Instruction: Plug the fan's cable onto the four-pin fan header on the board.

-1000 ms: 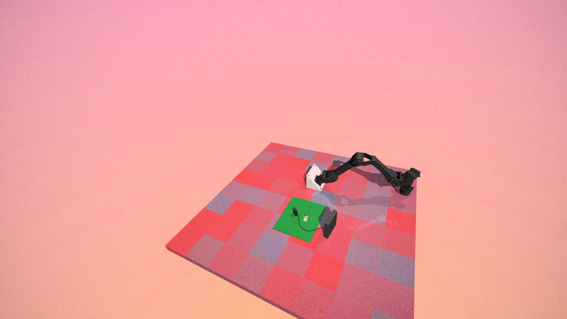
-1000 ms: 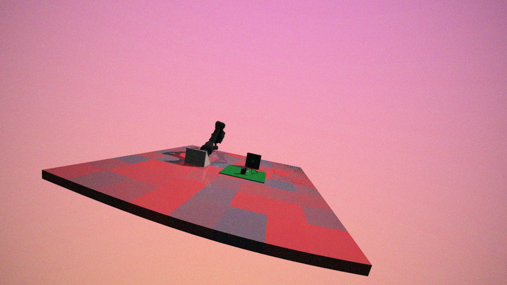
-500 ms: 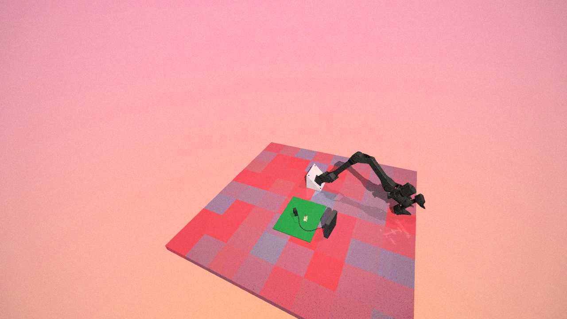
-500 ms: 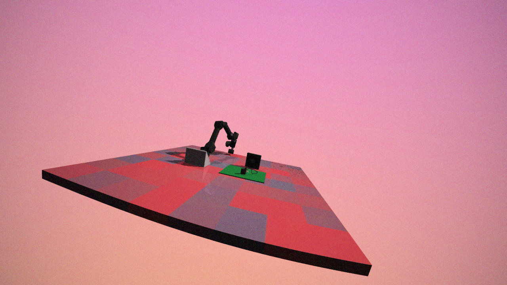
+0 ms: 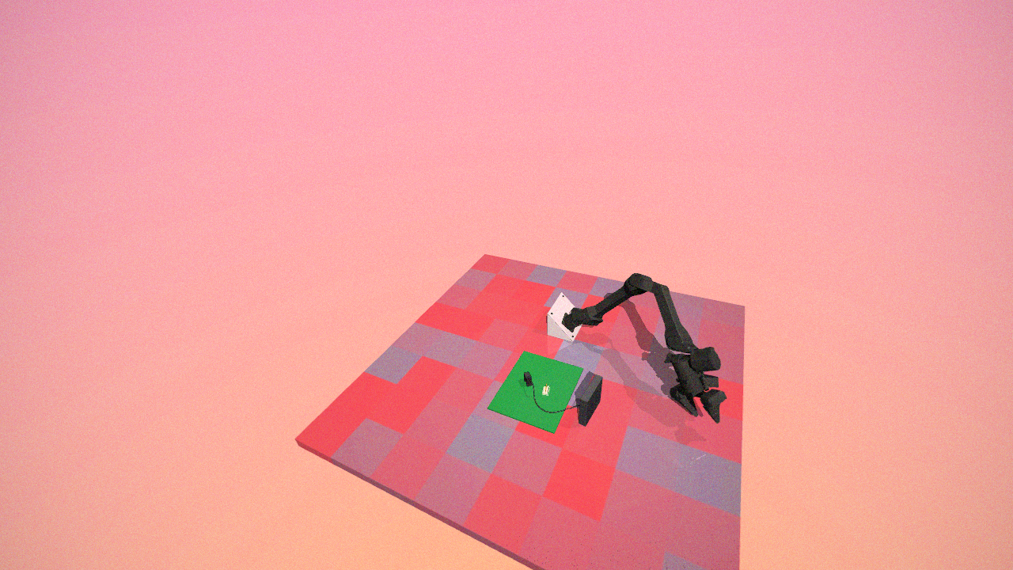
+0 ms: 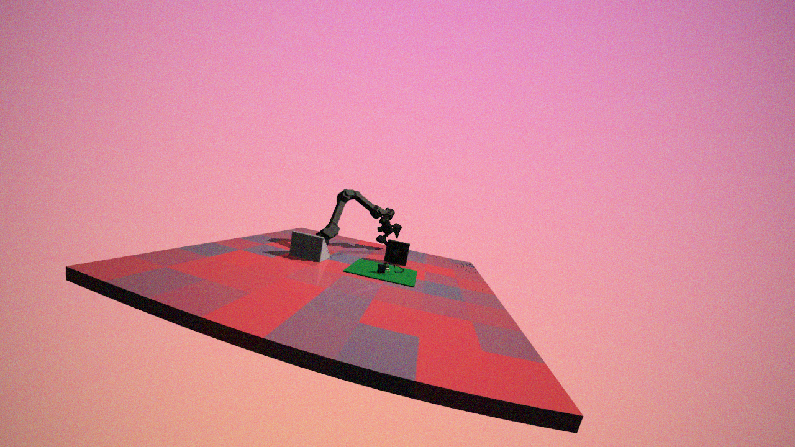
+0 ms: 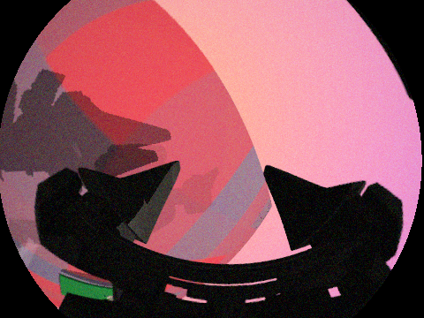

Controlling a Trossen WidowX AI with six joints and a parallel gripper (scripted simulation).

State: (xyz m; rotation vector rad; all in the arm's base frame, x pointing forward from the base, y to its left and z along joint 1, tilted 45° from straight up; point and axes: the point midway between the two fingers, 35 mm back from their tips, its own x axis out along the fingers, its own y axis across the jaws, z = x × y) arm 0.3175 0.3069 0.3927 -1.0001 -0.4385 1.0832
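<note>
Right now my gripper tip is 58 cm to the left of the dark fan cable plug, 2 cm above it and 1 cm past it. The rest, counted from my gripper tip: pale four-pin fan header: 51 cm to the right, 5 cm below, 1 cm ahead; green board: 55 cm to the right, 6 cm below; black fan: 36 cm to the right, 4 cm ahead, 1 cm above.
</note>
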